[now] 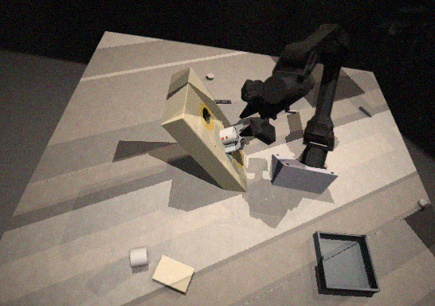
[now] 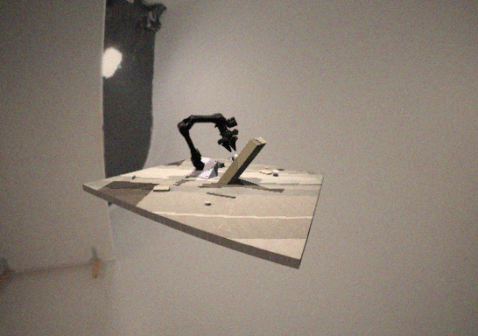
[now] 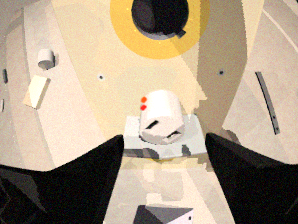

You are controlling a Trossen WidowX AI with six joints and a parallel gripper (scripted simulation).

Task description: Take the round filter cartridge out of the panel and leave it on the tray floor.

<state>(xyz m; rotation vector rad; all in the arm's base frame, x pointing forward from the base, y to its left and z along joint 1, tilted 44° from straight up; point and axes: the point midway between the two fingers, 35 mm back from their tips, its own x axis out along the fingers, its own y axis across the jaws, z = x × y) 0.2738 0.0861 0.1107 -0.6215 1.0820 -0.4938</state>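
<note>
The pale round filter cartridge is 4 cm below my gripper tip and 2 cm ahead of it. Also, from my gripper tip: cream service panel (6 cm below, 6 cm ahead); blue-grey tray (32 cm behind, 30 cm to the left, 20 cm below).
</note>
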